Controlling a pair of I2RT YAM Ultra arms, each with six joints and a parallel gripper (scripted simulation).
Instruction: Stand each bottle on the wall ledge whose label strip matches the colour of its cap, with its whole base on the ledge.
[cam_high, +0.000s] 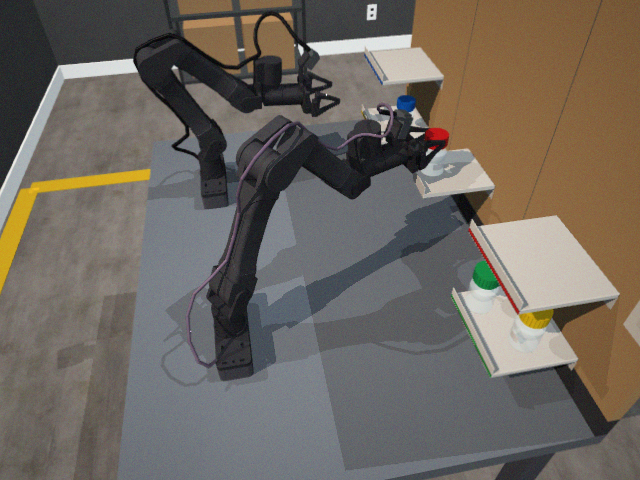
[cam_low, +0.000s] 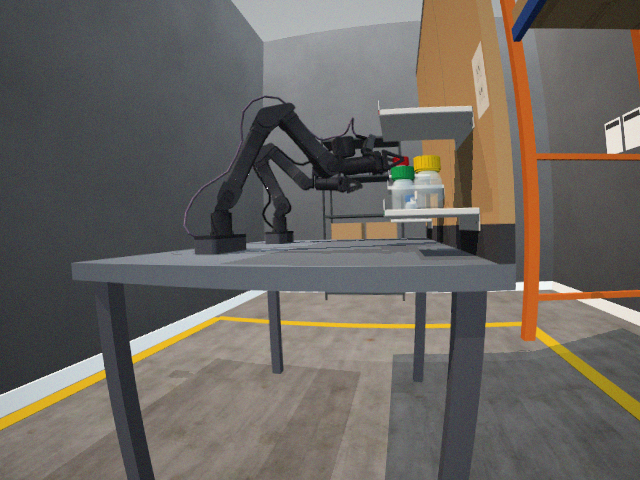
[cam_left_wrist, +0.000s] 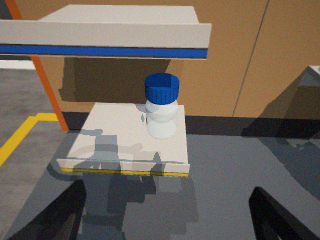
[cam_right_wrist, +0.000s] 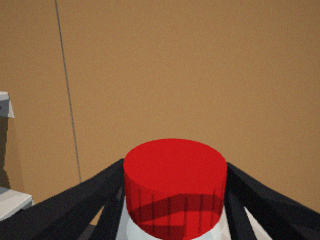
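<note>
The blue-capped bottle lies 220 mm ahead of my left hand and 110 mm below it. Round my left hand: green-capped bottle 680 mm to the right, 140 mm ahead, 110 mm below; then brown wall 360 mm to the right, 310 mm ahead, 200 mm above; then red-capped bottle 340 mm to the right, 160 mm ahead, 10 mm below.
</note>
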